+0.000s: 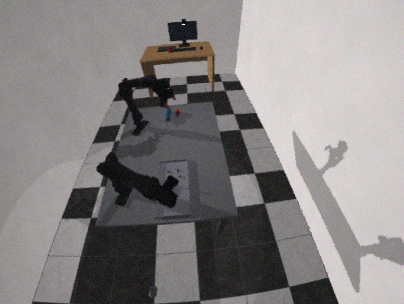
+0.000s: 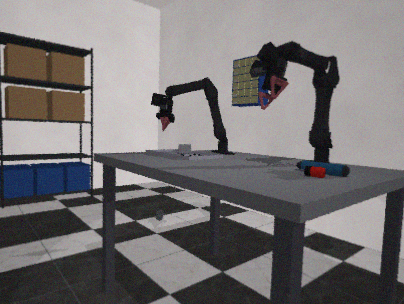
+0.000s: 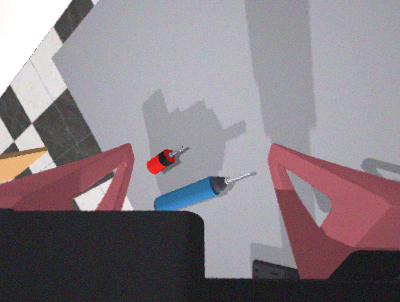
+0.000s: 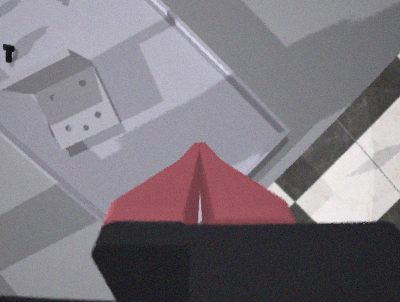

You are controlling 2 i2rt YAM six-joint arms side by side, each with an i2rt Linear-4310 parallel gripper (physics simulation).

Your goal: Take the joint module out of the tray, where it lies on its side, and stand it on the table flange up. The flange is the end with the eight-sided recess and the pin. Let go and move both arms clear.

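Places are measured from the left arm's base along level axes (x ahead, y left, z up), in metres.
Pixels of known places: left gripper, fingertip midpoint: [image 1: 172, 104] [image 2: 268, 104] [image 3: 200, 151]; right gripper, fingertip midpoint: [image 2: 163, 130] [image 4: 199, 152]; left arm's base at its link origin: [image 1: 140, 128]; right arm's base at its link origin: [image 1: 126, 191] [image 2: 222, 153].
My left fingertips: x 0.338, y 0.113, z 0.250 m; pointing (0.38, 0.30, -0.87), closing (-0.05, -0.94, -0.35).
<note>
For each thing: its middle in the pictures, then the offset to it from my left fingertips.
- small grey rounded object at the middle of its body: [image 2: 159, 215] [image 1: 153, 291] dx +0.276, dy -1.227, dz -0.803 m
- grey tray at the middle of its body: [image 4: 77, 69] [image 2: 181, 153] [image 1: 173, 185] dx +0.234, dy -0.532, dz -0.242 m
- grey block with holes, body centre: [image 4: 67, 105] [image 2: 183, 148] dx +0.219, dy -0.568, dz -0.218 m
- blue screwdriver at the middle of its body: [image 3: 198, 191] [image 2: 314, 167] dx -0.147, dy +0.100, dz -0.230 m
A small grey rounded object [image 1: 153, 291] [image 2: 159, 214], which looks like the joint module, shows against the floor tiles, off the table; its flange end cannot be made out. The grey tray [image 1: 183, 200] [image 4: 190, 107] lies on the table, and no module shows in its visible part. My right gripper [image 4: 199, 152] [image 2: 164, 129] is shut and empty, with its fingertips together above the tray. My left gripper [image 3: 200, 151] [image 2: 275, 95] is open and empty, high above the table's other end.
A grey block with holes [image 4: 77, 117] [image 2: 184, 148] and small black screws [image 4: 8, 52] are in the tray. A blue screwdriver [image 3: 185, 193] [image 2: 327, 168] and a shorter red one [image 3: 161, 161] [image 2: 316, 172] lie on the table below my left gripper.
</note>
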